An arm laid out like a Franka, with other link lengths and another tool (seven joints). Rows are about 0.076 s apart.
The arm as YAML. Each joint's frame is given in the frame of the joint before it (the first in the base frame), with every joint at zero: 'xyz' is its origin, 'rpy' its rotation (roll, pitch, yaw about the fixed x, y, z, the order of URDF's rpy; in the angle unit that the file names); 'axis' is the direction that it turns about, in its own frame. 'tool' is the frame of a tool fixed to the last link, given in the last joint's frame.
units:
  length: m
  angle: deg
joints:
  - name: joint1
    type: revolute
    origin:
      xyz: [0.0, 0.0, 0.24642]
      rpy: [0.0, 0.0, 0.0]
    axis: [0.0, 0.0, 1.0]
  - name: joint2
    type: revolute
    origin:
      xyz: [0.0, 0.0, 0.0]
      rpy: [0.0, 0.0, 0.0]
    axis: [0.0, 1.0, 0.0]
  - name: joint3
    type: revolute
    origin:
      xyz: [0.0, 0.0, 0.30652]
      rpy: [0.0, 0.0, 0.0]
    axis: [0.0, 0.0, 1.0]
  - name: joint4
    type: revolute
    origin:
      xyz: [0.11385, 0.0, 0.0]
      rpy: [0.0, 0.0, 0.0]
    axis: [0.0, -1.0, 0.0]
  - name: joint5
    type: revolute
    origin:
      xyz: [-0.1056, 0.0, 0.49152]
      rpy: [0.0, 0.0, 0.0]
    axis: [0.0, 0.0, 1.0]
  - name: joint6
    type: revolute
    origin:
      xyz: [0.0, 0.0, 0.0]
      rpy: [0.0, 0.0, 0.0]
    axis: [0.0, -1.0, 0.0]
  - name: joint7
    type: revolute
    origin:
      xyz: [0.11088, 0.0, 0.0]
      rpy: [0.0, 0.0, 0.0]
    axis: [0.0, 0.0, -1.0]
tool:
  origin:
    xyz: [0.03, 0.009, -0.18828]
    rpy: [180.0, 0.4, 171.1]
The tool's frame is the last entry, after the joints.
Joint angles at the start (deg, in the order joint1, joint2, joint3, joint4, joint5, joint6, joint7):
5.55, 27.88, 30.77, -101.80, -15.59, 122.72, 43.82
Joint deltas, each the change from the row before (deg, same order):
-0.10, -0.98, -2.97, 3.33, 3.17, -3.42, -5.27
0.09, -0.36, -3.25, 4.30, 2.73, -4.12, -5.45
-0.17, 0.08, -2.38, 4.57, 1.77, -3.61, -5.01
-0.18, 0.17, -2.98, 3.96, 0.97, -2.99, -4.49
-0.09, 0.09, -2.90, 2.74, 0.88, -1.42, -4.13
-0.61, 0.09, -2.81, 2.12, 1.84, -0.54, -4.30
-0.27, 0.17, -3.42, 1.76, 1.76, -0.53, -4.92
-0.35, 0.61, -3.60, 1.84, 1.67, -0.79, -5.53
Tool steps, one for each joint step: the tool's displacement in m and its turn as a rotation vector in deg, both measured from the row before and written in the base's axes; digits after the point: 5 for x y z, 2 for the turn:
0.03360, -0.03264, 0.02931, 0.52, 0.54, 0.11
0.03291, -0.03503, 0.03142, 0.52, 0.59, 0.55
0.02816, -0.02905, 0.03361, 0.78, -0.16, 1.26
0.02668, -0.03900, 0.02733, -0.07, -0.52, 0.76
0.02122, -0.03609, 0.02025, 0.04, -0.98, 0.82
0.01964, -0.03983, 0.01677, 0.95, -1.00, 0.39
0.01621, -0.04324, 0.01189, 0.41, -0.83, 0.96
0.01352, -0.04712, 0.00646, 0.08, -0.41, 1.45

